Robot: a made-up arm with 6 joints.
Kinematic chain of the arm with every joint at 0, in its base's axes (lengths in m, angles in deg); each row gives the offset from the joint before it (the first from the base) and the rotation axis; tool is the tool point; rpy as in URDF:
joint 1: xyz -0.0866 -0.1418 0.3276 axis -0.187 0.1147 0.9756
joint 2: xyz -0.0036 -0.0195 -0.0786 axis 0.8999 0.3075 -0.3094
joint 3: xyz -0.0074 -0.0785 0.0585 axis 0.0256 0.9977 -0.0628
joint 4: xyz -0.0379 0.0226 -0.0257 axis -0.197 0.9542 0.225
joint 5: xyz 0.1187 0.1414 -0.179 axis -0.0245 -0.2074 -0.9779
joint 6: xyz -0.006 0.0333 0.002 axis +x
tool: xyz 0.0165 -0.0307 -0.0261 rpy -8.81 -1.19 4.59
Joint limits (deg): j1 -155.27..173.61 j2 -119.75..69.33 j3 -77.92..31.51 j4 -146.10..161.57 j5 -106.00..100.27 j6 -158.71..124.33
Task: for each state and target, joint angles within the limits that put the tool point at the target. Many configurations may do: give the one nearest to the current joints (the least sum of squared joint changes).
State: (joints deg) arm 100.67 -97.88 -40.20 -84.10 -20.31 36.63
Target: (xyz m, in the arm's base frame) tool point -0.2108 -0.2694 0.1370
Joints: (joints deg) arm 146.93 -101.39 -8.60 -59.83 -57.26 42.64
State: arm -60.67 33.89 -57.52 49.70 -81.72 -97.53
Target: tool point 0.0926 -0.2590 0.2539
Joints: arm -52.91 30.64 -76.17 26.79 -80.43 -96.65
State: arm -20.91 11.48 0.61 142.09 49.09 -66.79
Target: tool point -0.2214 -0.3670 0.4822
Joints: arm 4.09 40.63 31.51 154.04 41.73 -30.30
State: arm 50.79 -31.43 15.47 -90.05 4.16 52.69
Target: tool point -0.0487 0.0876 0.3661
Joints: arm 43.45 -34.01 23.79 -97.06 11.58 64.39
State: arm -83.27 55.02 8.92 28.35 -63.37 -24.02
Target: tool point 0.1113 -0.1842 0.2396
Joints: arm -88.83 56.21 -0.09 7.28 -62.37 -31.19
